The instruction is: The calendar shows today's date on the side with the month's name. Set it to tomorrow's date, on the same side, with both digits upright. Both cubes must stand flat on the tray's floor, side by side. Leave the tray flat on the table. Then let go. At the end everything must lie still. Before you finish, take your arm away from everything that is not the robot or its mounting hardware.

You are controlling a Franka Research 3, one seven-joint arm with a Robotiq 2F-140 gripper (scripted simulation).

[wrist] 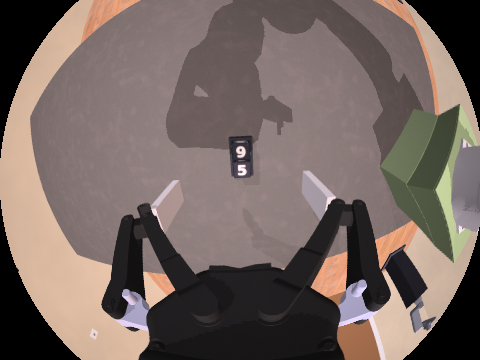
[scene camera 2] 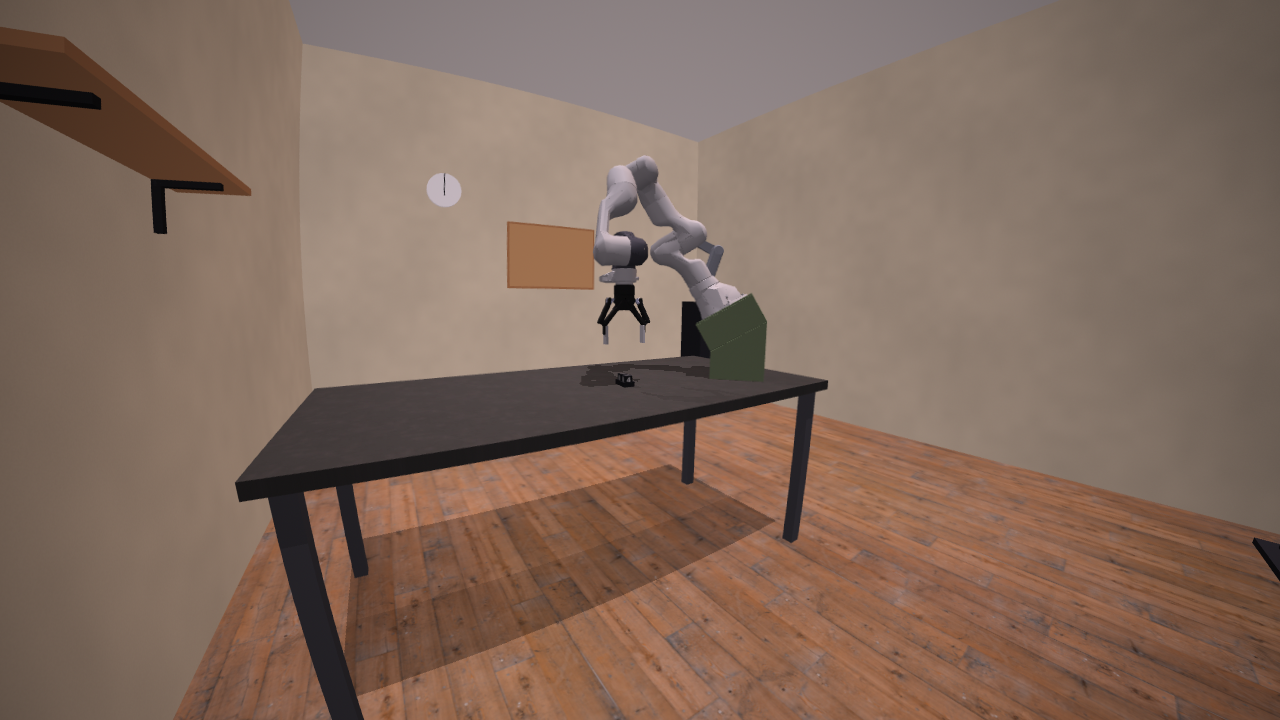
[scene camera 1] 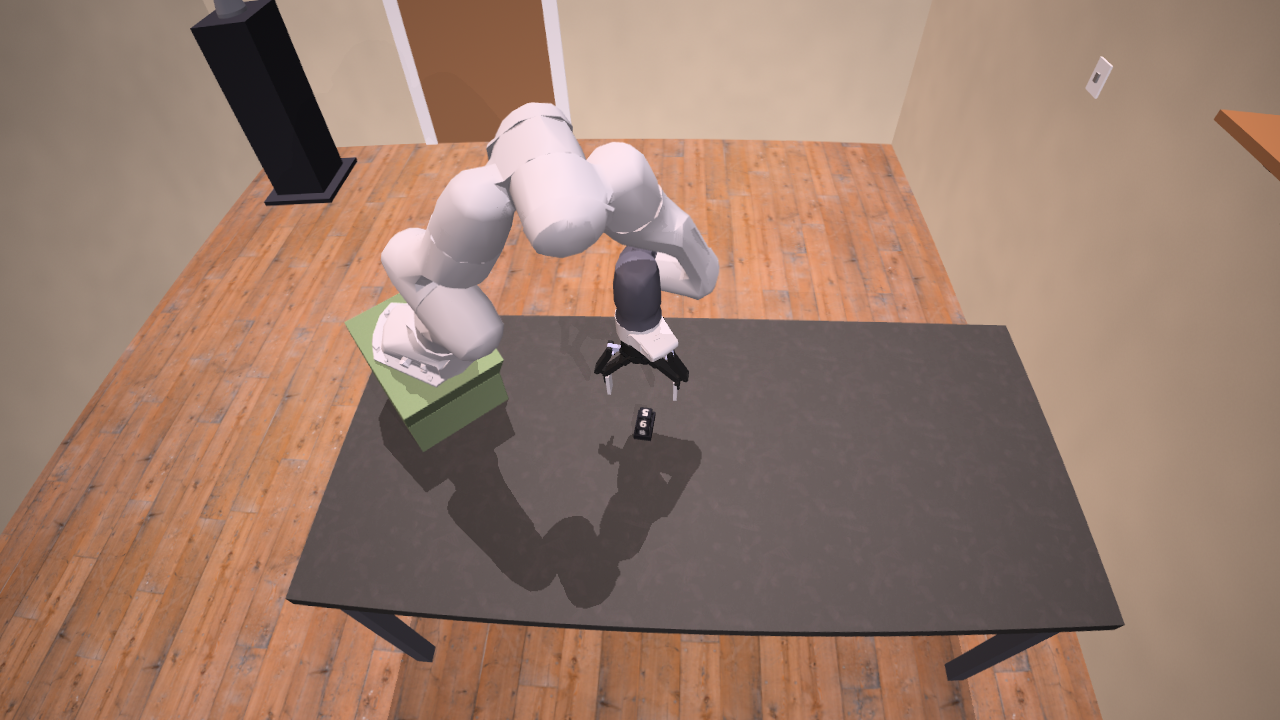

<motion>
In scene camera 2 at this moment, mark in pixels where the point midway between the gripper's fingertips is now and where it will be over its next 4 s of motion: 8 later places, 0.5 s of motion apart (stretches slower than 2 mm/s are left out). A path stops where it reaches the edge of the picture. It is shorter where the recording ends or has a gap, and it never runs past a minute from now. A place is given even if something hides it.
The gripper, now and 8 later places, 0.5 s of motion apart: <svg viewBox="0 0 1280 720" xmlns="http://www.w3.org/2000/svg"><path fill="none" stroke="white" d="M624 343L623 342L623 346L623 355L623 357L623 362L622 368L622 370L622 370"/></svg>
</motion>
